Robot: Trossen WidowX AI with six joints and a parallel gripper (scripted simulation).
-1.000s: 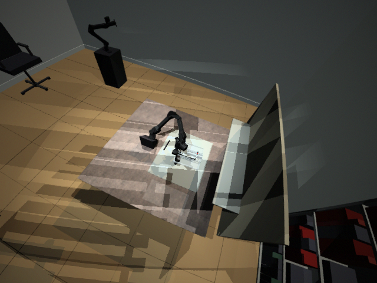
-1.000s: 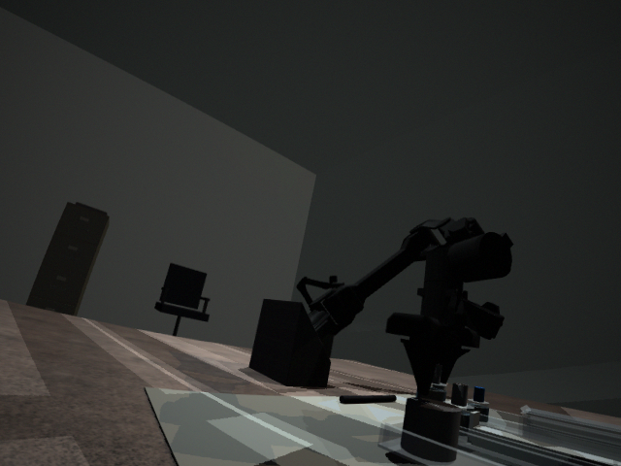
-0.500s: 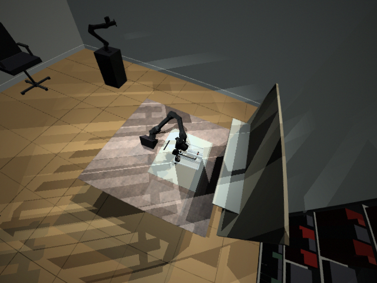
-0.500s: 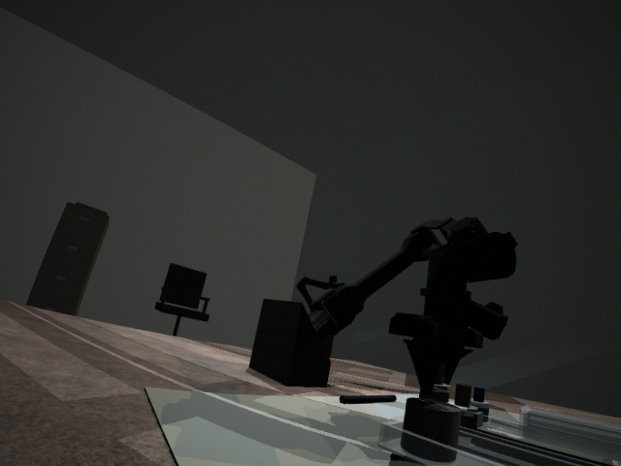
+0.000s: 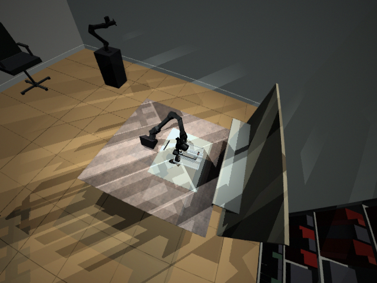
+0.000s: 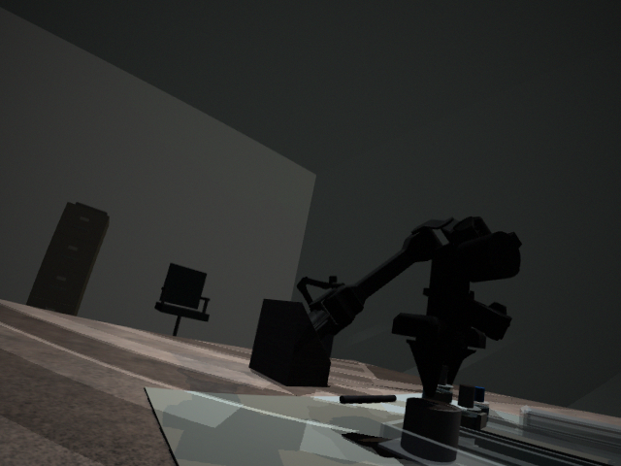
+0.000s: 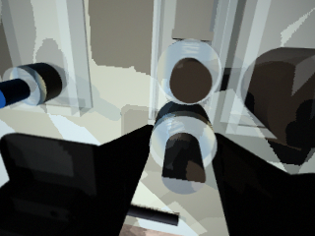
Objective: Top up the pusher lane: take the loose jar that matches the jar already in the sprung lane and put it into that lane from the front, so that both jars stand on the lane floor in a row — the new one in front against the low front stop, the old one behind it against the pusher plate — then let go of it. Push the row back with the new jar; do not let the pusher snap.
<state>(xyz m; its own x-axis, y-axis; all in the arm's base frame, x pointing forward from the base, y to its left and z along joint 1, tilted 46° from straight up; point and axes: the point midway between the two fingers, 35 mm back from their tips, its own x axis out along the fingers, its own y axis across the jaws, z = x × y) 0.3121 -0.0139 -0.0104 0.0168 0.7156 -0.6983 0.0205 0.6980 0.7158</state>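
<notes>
Right now the pale mat is 80 mm ahead of my gripper tip, 50 mm below it and 10 mm to the right of it. Round my gripper tip: clear lane (160 mm ahead, 30 mm to the left, 30 mm below); thin dark rod (150 mm behind, 60 mm to the left, 40 mm below).
</notes>
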